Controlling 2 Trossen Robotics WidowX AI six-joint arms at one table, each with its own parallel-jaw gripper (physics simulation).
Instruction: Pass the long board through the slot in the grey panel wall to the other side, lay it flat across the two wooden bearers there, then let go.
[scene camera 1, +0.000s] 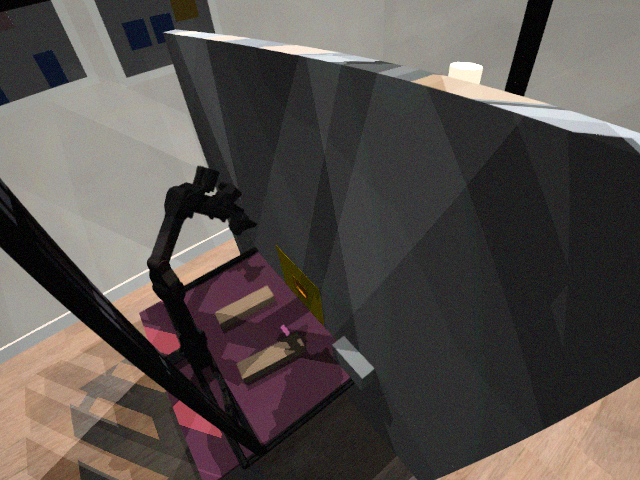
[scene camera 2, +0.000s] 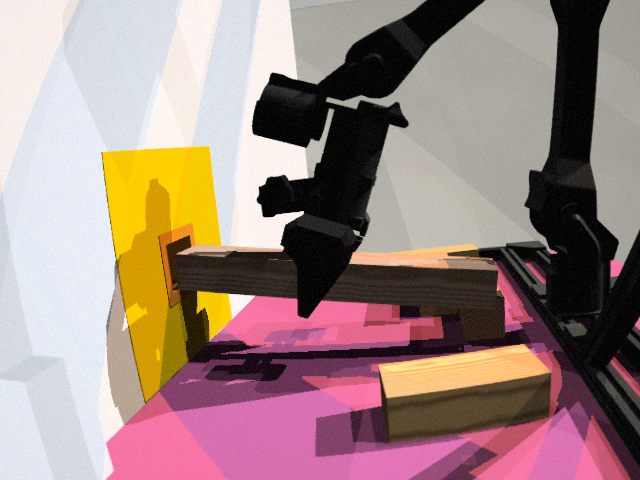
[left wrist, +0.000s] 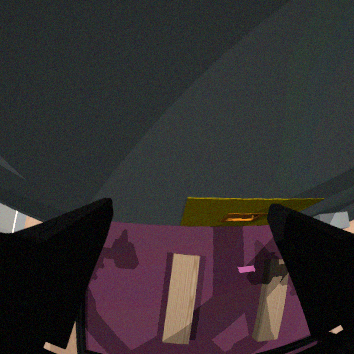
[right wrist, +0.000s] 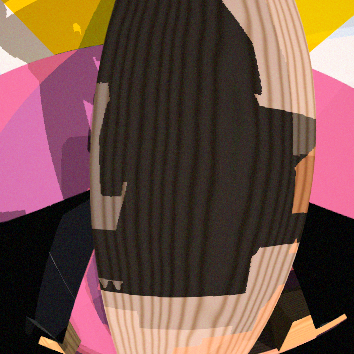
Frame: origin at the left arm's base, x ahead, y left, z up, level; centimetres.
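Where they show: left gripper, fingertip midpoint: (scene camera 1: 249, 217) (left wrist: 194, 210); right gripper, fingertip midpoint: (scene camera 2: 311, 304) (right wrist: 191, 197); left arm's base at its link origin: (scene camera 1: 201, 361); right arm's base at its link origin: (scene camera 2: 580, 308).
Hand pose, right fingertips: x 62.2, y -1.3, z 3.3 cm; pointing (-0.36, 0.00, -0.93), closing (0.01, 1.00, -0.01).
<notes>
Things, the pixels of their top centre, and the offset from my right fingertips. "spot": a spot on its surface instead. Level surfaces: height alone.
- long wooden board at its top centre: (scene camera 2: 330, 238) dx +2.7, dy -0.3, dz +6.9 cm
- orange-framed slot at a spot on its surface: (scene camera 2: 166, 267) spot: dx -13.8, dy -4.7, dz +5.9 cm
- yellow plate at a spot on its surface: (scene camera 2: 161, 190) spot: dx -13.9, dy -3.2, dz +13.8 cm
- wooden support block at its top centre: (scene camera 2: 476, 280) dx +18.2, dy +7.9, dz -0.8 cm
- purple mat at its surface level: dz -5.1 cm
- loose wooden block at its top centre: (scene camera 2: 462, 369) dx +14.5, dy -16.4, dz -1.4 cm
- grey wall foot at a spot on its surface: (scene camera 1: 353, 357) spot: dx -21.5, dy -33.4, dz +4.8 cm
The long wooden board (scene camera 2: 413, 281) (right wrist: 197, 140) lies level, its left end at the orange-framed slot (scene camera 2: 166, 267) in the yellow plate (scene camera 2: 161, 190), its right end on a wooden support block (scene camera 2: 485, 321). My right gripper (scene camera 2: 313, 295) (right wrist: 191, 197) is open and straddles the board near its middle. On the other side of the grey panel wall (scene camera 1: 413, 214) (left wrist: 175, 105), two wooden bearers (scene camera 1: 244, 305) (scene camera 1: 270, 359) (left wrist: 180, 298) (left wrist: 270, 305) lie bare on the purple mat (scene camera 1: 294, 400). My left gripper (scene camera 1: 244, 224) (left wrist: 194, 210) is open and empty, high above them, facing the slot (scene camera 1: 300, 288) (left wrist: 242, 218).
A loose wooden block (scene camera 2: 461, 390) lies on the pink mat (scene camera 2: 247, 429) in front of the board. A small pink marker (scene camera 1: 285, 330) (left wrist: 246, 269) lies between the bearers. A grey wall foot (scene camera 1: 353, 357) sits at the mat's edge. Black frame bars (scene camera 1: 128, 348) cross the foreground.
</notes>
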